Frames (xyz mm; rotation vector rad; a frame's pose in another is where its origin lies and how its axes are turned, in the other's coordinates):
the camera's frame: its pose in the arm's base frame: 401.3 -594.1 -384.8 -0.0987 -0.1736 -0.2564
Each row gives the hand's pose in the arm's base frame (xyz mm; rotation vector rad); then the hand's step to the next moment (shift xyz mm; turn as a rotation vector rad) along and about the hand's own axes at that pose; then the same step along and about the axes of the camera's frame.
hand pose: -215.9 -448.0 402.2 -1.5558 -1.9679 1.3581
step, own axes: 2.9 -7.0 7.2 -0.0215 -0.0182 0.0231
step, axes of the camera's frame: -9.5 -3.5 2.5 -0.0093 -0.0341 0.0087
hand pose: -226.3 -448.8 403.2 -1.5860 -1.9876 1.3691
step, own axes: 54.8 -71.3 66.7 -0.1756 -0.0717 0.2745
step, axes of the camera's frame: -109.1 -13.4 21.3 -0.0945 -0.3180 -0.0360
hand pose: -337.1 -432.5 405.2 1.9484 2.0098 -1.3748
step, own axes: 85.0 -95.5 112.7 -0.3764 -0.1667 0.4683
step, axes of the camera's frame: -165.6 -18.6 -35.9 -0.1541 -0.6042 0.0020
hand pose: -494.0 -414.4 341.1 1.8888 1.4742 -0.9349
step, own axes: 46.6 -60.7 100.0 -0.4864 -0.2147 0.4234
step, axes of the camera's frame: -75.9 -46.2 -89.3 -0.1814 -0.6438 0.1208
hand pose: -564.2 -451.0 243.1 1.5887 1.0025 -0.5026
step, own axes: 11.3 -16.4 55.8 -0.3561 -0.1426 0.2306
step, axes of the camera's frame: 9.1 -43.5 -39.2 -0.1487 -0.4025 0.1274
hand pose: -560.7 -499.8 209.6 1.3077 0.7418 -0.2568
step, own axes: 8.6 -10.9 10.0 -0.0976 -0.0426 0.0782
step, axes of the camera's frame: 3.7 -8.0 -14.7 -0.0343 -0.1238 0.0310
